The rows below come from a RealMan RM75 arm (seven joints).
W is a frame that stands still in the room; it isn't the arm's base.
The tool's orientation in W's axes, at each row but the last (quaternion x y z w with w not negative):
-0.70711, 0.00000, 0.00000, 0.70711
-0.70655, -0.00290, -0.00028, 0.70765
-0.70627, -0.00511, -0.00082, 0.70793
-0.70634, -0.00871, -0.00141, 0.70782
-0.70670, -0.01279, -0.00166, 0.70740
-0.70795, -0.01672, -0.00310, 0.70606
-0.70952, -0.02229, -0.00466, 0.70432
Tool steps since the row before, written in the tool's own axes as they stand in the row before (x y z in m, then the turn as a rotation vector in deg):
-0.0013, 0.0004, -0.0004, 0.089, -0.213, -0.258
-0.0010, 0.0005, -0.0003, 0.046, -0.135, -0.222
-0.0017, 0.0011, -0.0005, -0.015, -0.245, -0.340
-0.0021, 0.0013, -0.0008, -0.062, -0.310, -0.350
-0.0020, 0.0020, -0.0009, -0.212, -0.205, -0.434
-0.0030, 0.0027, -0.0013, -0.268, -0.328, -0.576
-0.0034, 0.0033, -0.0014, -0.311, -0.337, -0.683
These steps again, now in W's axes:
-0.0013, -0.0004, -0.0004, 0.089, -0.258, 0.213
-0.0010, -0.0003, -0.0005, 0.046, -0.222, 0.135
-0.0017, -0.0005, -0.0011, -0.015, -0.341, 0.244
-0.0021, -0.0008, -0.0013, -0.063, -0.351, 0.308
-0.0019, -0.0009, -0.0020, -0.209, -0.438, 0.200
-0.0029, -0.0014, -0.0028, -0.266, -0.580, 0.322
-0.0032, -0.0015, -0.0034, -0.307, -0.688, 0.330

